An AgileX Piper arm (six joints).
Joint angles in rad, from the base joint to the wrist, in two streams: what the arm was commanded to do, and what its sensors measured. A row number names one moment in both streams.
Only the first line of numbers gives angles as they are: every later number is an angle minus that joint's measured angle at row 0.
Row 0, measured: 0.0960 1.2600 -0.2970 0.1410 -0.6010 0.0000
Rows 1 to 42, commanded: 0.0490 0.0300 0.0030 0.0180 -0.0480 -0.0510; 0.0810 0.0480 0.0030 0.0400 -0.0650 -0.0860; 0.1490 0.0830 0.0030 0.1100 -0.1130 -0.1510; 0.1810 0.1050 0.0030 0.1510 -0.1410 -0.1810; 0.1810 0.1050 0.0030 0.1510 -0.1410 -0.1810; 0.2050 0.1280 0.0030 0.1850 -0.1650 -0.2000; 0.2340 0.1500 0.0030 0.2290 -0.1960 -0.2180; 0.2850 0.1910 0.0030 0.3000 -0.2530 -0.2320; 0.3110 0.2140 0.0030 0.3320 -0.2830 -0.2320; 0.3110 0.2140 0.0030 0.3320 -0.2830 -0.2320; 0.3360 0.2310 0.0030 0.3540 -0.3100 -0.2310; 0.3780 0.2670 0.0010 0.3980 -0.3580 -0.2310; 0.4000 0.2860 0.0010 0.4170 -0.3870 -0.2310; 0.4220 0.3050 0.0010 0.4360 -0.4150 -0.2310; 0.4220 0.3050 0.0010 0.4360 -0.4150 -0.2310; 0.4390 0.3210 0.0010 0.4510 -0.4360 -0.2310; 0.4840 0.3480 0.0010 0.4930 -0.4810 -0.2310; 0.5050 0.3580 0.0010 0.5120 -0.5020 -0.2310; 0.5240 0.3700 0.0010 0.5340 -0.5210 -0.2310; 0.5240 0.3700 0.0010 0.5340 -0.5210 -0.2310; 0.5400 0.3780 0.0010 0.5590 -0.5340 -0.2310; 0.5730 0.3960 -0.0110 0.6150 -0.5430 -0.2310; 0.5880 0.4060 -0.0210 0.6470 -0.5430 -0.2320; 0.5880 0.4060 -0.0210 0.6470 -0.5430 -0.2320; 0.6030 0.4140 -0.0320 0.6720 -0.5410 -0.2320; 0.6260 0.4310 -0.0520 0.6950 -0.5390 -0.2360; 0.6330 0.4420 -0.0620 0.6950 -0.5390 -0.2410; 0.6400 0.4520 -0.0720 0.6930 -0.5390 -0.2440; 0.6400 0.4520 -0.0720 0.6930 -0.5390 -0.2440; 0.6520 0.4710 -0.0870 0.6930 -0.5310 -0.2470; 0.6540 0.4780 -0.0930 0.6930 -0.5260 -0.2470; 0.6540 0.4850 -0.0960 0.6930 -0.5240 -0.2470; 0.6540 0.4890 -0.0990 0.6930 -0.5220 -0.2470; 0.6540 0.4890 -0.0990 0.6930 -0.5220 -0.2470; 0.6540 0.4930 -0.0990 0.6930 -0.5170 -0.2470; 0.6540 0.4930 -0.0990 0.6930 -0.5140 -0.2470; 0.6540 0.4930 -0.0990 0.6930 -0.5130 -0.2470; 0.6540 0.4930 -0.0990 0.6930 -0.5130 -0.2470; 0.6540 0.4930 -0.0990 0.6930 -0.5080 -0.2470; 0.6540 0.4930 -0.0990 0.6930 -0.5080 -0.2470; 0.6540 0.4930 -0.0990 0.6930 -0.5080 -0.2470; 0.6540 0.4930 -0.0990 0.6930 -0.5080 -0.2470
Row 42, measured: 0.6510 0.4940 -0.0890 0.6960 -0.5130 -0.2330
